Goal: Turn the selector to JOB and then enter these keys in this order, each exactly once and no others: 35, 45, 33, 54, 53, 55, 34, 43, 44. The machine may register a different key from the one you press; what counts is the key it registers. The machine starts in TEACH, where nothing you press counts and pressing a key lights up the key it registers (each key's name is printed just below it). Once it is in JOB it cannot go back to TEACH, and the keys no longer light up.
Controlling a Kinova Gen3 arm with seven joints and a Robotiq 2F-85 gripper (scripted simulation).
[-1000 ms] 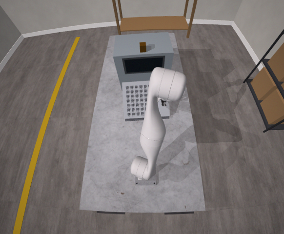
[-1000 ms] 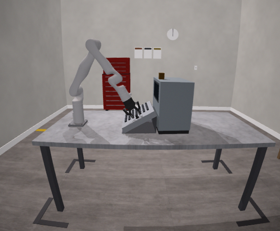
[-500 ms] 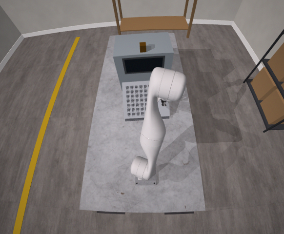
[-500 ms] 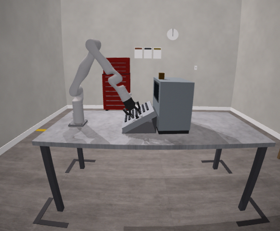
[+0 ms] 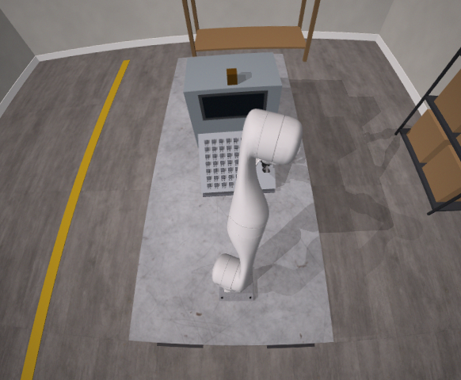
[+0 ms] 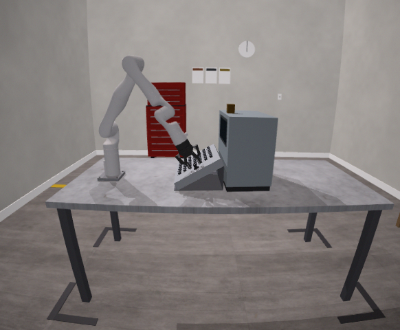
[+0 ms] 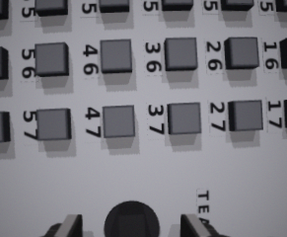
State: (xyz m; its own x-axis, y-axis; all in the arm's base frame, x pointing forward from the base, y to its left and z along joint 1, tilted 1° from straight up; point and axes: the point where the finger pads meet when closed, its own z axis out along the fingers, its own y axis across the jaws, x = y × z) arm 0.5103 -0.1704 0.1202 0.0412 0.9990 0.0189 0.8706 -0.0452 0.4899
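Now: the black selector knob 10 mm below my hand and 10 mm ahead of it. Round my hand: sloped keypad: 110 mm to the left, 60 mm below, 30 mm ahead.
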